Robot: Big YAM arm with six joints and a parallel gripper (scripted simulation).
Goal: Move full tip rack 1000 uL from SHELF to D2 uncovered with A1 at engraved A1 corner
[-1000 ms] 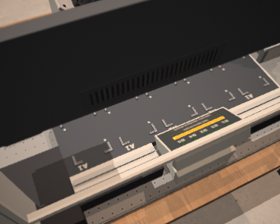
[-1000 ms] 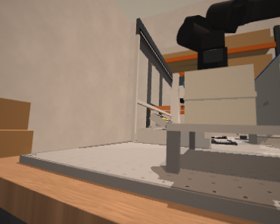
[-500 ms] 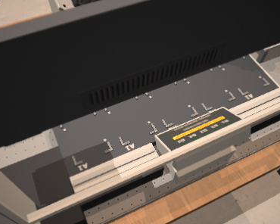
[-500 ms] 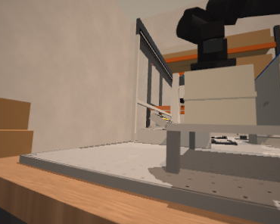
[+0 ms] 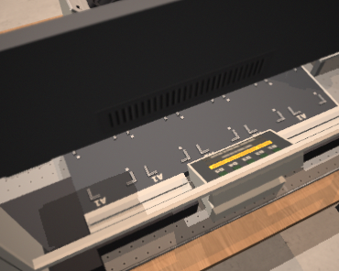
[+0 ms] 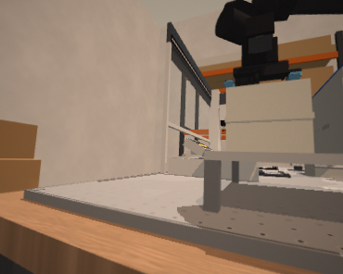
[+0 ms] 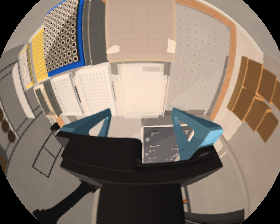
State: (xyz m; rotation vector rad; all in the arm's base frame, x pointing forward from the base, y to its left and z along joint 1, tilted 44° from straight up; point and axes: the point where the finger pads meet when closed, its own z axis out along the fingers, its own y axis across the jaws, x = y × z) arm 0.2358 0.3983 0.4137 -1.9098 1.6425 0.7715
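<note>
The blue tip rack is 12 cm behind my hand, 11 cm to the left of it and 3 cm below it. From my hand the other things lie so: beige block 13 cm to the left, 4 cm below, 2 cm behind; clear rack cover 8 cm below; shelf 17 cm behind, 10 cm below, 5 cm to the left.
</note>
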